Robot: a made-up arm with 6 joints. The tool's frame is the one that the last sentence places.
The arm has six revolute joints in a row. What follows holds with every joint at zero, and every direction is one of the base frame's.
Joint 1 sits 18.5 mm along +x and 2.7 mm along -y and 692.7 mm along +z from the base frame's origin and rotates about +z.
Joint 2 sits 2.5 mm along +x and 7.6 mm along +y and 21.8 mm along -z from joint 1 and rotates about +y.
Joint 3 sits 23.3 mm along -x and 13.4 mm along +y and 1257.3 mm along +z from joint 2 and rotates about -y.
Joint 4 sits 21.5 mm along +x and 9.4 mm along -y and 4.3 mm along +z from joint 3 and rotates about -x.
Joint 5 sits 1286.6 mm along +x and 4.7 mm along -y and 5.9 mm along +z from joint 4 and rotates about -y.
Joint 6 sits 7.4 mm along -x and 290.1 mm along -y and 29.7 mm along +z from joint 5 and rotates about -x.
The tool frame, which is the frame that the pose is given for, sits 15.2 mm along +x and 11.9 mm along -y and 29.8 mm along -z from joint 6; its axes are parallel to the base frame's.
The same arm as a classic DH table. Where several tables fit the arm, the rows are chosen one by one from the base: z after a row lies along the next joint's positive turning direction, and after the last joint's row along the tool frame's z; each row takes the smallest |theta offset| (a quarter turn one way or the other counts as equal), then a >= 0, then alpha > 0; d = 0 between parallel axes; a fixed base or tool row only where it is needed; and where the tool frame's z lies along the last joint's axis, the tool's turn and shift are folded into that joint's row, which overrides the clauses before.
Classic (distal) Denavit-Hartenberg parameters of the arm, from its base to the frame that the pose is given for. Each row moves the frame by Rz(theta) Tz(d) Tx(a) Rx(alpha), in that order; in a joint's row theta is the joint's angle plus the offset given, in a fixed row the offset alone. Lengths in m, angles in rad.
base (fixed): d 0; theta0 -0.1449; a 0.0187; alpha 0
joint 1: d 0.6709; theta0 0.1449; a 0.0025; alpha -1.5708
joint 2: d 0; theta0 1.5523; a -1.2575; alpha 3.1416
joint 3: d -0.0116; theta0 -0.0185; a -0.0043; alpha 1.5708
joint 4: d -1.3081; theta0 0; a -0.0059; alpha -1.5708
joint 5: d 0.2948; theta0 0; a -0.0297; alpha 1.5708
joint 6: d -0.0078; theta0 1.5708; a 0.0119; alpha -1.5708
tool (fixed): d -0.0298; theta0 1.5708; a 0; alpha 0

